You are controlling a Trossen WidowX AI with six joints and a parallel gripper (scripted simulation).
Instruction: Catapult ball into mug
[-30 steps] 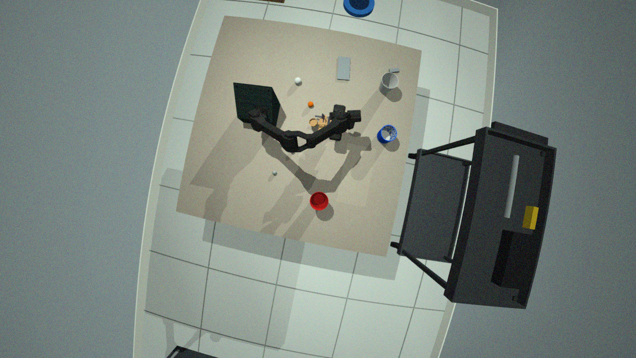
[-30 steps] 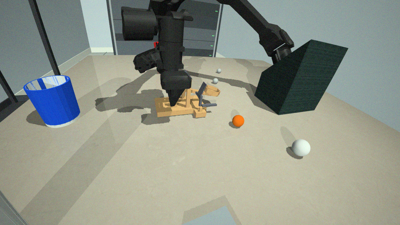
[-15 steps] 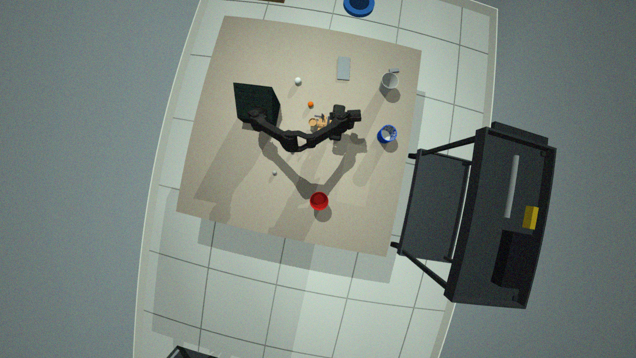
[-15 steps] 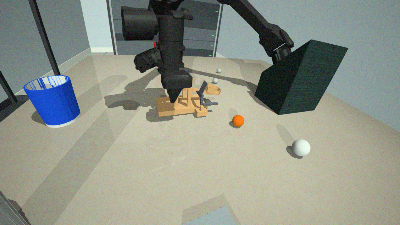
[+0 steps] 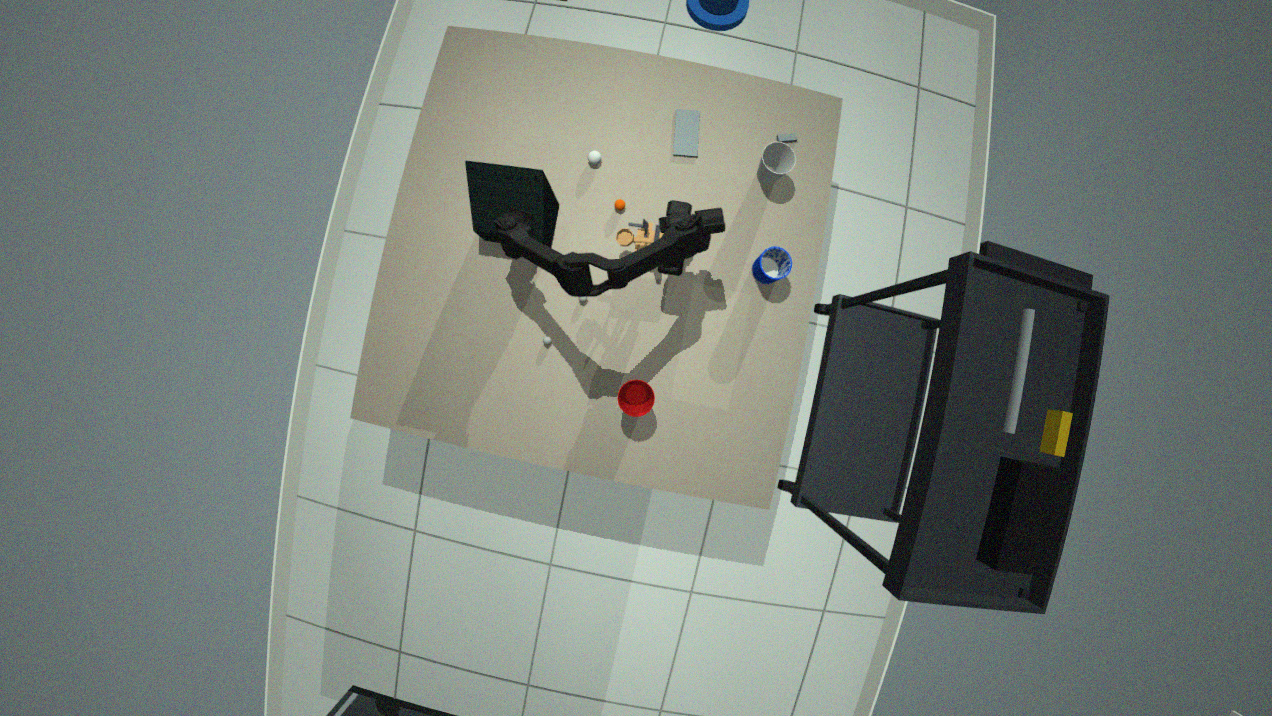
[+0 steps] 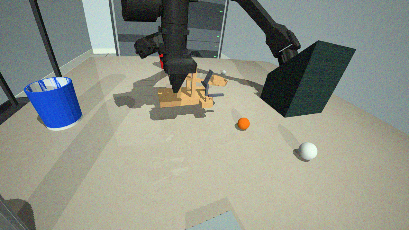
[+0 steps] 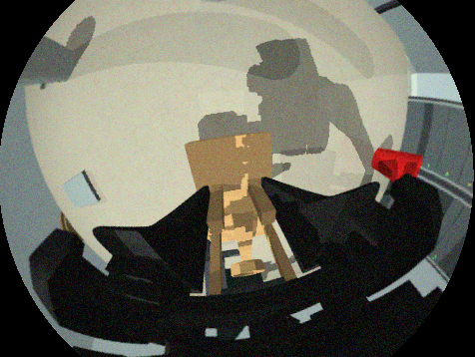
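Right now the orange ball is 180 mm behind my gripper tip, 80 mm to the left of it and 60 mm below it. Also, from my gripper tip: wooden catapult (70 mm behind, 20 mm above, 10 mm to the left); blue mug (280 mm ahead, 50 mm to the left, 40 mm below); white ball (300 mm behind, 190 mm to the left, 50 mm below).
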